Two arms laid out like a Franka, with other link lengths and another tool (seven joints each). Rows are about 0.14 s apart.
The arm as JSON. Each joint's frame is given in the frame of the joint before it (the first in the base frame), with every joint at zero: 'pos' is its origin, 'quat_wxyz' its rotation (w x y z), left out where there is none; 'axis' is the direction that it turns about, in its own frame. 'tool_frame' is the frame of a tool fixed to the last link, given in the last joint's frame.
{
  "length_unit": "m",
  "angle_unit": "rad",
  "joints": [
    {
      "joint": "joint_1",
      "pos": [
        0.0,
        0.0,
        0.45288
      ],
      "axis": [
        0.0,
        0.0,
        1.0
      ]
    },
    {
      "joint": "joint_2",
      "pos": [
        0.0,
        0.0,
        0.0
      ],
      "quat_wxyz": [
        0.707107,
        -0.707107,
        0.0,
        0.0
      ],
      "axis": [
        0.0,
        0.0,
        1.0
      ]
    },
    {
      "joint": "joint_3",
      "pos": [
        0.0,
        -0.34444,
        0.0
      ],
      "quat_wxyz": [
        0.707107,
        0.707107,
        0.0,
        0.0
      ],
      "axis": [
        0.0,
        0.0,
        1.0
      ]
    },
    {
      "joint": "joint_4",
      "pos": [
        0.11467,
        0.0,
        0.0
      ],
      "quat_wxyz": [
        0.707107,
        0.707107,
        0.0,
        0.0
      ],
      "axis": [
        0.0,
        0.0,
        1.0
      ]
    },
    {
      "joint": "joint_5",
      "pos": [
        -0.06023,
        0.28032,
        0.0
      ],
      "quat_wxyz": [
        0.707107,
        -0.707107,
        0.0,
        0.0
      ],
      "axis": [
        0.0,
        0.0,
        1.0
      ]
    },
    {
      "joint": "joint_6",
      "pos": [
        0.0,
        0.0,
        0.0
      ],
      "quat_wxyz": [
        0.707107,
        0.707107,
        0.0,
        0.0
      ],
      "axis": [
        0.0,
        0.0,
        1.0
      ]
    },
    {
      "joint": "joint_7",
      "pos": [
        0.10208,
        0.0,
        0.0
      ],
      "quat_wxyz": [
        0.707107,
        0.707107,
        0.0,
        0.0
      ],
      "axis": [
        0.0,
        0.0,
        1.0
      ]
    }
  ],
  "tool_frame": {
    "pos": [
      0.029,
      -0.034,
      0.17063
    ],
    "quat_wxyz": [
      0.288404,
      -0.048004,
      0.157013,
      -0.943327
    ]
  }
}
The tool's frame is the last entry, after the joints.
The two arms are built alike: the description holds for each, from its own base.
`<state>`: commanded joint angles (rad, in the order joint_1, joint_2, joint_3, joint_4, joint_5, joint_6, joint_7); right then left.
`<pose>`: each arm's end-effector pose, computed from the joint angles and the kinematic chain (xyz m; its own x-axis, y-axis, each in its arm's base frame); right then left.
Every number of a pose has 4 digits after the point.
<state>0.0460 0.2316 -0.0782 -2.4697 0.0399 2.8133 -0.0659 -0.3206 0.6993 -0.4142 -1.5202 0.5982 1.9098 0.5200</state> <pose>0.5137 0.0164 0.3791 -0.8234 0.5590 -0.0979 0.4898 0.7871 0.3748 0.5707 -0.3656 0.3496 0.4658 0.8249 0.3204 0.8222 -0.5372 0.1880</pose>
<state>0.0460 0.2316 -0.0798 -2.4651 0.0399 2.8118 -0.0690 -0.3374 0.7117 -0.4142 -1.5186 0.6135 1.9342 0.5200</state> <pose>0.5151 0.0156 0.3803 -0.8240 0.5576 -0.1009 0.4874 0.7882 0.3757 0.5673 -0.3785 0.3449 0.4870 0.8129 0.3192 0.8031 -0.5605 0.2021</pose>
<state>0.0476 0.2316 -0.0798 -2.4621 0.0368 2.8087 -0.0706 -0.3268 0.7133 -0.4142 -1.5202 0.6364 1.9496 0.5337</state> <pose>0.5156 0.0167 0.3808 -0.8273 0.5525 -0.1015 0.4827 0.7917 0.3745 0.5737 -0.3745 0.3454 0.4978 0.8026 0.3286 0.7891 -0.5764 0.2124</pose>
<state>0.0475 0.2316 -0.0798 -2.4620 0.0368 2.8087 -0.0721 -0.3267 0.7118 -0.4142 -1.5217 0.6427 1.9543 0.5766</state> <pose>0.5156 0.0167 0.3808 -0.8281 0.5513 -0.1017 0.4816 0.7924 0.3744 0.5732 -0.3763 0.3459 0.5362 0.7779 0.3276 0.7637 -0.6124 0.2041</pose>
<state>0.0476 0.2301 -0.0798 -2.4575 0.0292 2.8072 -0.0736 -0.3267 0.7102 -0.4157 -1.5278 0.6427 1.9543 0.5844</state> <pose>0.5169 0.0173 0.3827 -0.8323 0.5439 -0.1071 0.4732 0.7978 0.3737 0.5709 -0.3768 0.3448 0.5460 0.7715 0.3265 0.7588 -0.6206 0.1978</pose>
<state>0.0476 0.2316 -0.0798 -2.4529 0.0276 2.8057 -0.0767 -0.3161 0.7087 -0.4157 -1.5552 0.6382 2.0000 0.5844</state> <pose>0.5182 0.0175 0.3832 -0.8346 0.5399 -0.1090 0.4690 0.8004 0.3735 0.5703 -0.3767 0.3401 0.5501 0.7763 0.3078 0.7552 -0.6198 0.2136</pose>
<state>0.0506 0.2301 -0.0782 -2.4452 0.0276 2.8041 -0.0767 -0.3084 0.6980 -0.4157 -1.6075 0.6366 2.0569 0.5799</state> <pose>0.5209 0.0198 0.3862 -0.8363 0.5360 -0.1152 0.4624 0.8024 0.3772 0.5631 -0.3776 0.3339 0.5617 0.7749 0.2900 0.7465 -0.6258 0.2261</pose>
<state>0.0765 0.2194 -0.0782 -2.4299 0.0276 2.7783 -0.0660 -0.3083 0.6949 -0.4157 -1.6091 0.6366 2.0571 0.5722</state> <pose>0.5230 0.0333 0.3931 -0.8444 0.5234 -0.1139 0.4498 0.8084 0.3796 0.5632 -0.3773 0.3355 0.5551 0.7790 0.2915 0.7499 -0.6203 0.2297</pose>
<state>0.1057 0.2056 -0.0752 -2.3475 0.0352 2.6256 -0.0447 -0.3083 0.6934 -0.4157 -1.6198 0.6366 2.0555 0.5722</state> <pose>0.5295 0.0505 0.4066 -0.8524 0.5195 -0.0602 0.4662 0.8070 0.3626 0.5600 -0.3759 0.3324 0.5592 0.7756 0.2927 0.7502 -0.6237 0.2196</pose>
